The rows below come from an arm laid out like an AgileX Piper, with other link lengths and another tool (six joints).
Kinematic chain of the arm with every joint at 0, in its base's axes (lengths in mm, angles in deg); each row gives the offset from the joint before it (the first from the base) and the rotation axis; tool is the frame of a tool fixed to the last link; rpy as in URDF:
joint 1: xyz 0 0 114.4 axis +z
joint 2: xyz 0 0 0 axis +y
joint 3: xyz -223.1 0 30.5 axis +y
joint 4: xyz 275.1 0 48.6 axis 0.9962 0 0.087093
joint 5: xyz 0 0 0 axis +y
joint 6: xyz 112.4 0 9.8 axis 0.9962 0 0.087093
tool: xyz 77.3 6 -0.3 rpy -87.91 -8.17 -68.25
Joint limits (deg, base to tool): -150..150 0..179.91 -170..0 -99.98..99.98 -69.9..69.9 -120..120
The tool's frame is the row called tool.
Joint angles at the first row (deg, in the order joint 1, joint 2, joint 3, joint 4, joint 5, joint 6):
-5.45, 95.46, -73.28, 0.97, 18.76, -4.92
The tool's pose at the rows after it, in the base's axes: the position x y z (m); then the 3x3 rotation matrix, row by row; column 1 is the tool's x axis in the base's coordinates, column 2 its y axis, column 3 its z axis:
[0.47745, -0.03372, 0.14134], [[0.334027, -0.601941, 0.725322], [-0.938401, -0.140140, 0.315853], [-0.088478, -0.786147, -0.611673]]
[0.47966, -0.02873, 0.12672], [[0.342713, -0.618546, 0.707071], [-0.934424, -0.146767, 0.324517], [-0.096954, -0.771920, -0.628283]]
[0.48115, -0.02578, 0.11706], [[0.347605, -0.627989, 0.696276], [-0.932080, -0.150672, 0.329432], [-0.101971, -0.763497, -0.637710]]
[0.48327, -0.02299, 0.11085], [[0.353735, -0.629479, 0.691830], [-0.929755, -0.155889, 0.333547], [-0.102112, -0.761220, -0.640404]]
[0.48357, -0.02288, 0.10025], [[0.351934, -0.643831, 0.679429], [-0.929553, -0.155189, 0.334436], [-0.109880, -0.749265, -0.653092]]
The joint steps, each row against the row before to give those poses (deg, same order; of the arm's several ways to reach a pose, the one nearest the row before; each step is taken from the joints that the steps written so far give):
0.64, 2.42, -0.06, 0.00, -1.45, -0.17
0.62, 1.92, 0.01, 0.00, -0.58, -0.09
0.37, 1.31, -0.01, 0.00, -0.53, -0.04
0.35, 1.04, -0.08, 0.00, -0.76, -0.09
0.02, 1.31, 0.00, 0.01, -0.23, 0.00

